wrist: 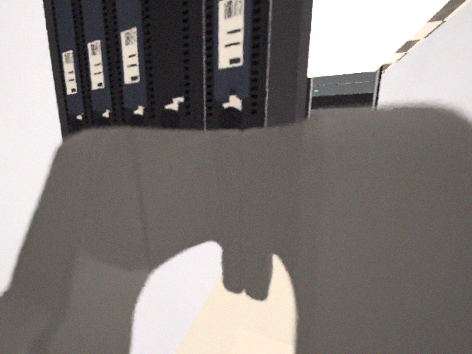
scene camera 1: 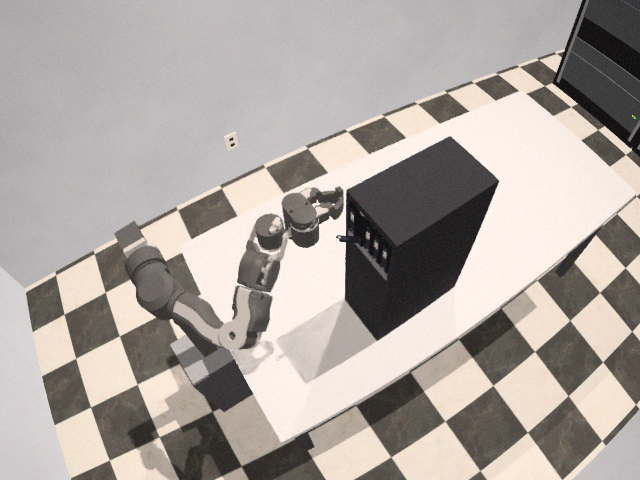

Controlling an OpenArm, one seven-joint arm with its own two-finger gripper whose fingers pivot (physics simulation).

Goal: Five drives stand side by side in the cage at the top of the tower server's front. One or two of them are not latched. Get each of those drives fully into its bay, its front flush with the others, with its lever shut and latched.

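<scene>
The black tower server [scene camera 1: 423, 191] stands on the table, its drive cage at the top front. In the wrist view three labelled drives [wrist: 69, 72] [wrist: 96, 65] [wrist: 130, 56] stand at the left and another labelled drive [wrist: 231, 35] at the right. Between them, the second drive from the right [wrist: 167, 55] shows a dark front without a label. In the scene view its lever [scene camera 1: 347, 238] sticks out from the cage; its depth is unclear. My gripper [scene camera 1: 338, 202] [wrist: 252, 209] is shut and empty, a little in front of the cage near the end drive [scene camera 1: 352, 217]. It hides the cage's lower part in the wrist view.
The white table [scene camera 1: 522, 149] bears the tower. The arm [scene camera 1: 253, 304] reaches over the table's near-left part from its base at the left. A dark rack cabinet [scene camera 1: 602, 67] [wrist: 342, 86] stands beyond the table. A wall outlet [scene camera 1: 231, 141] is on the back wall.
</scene>
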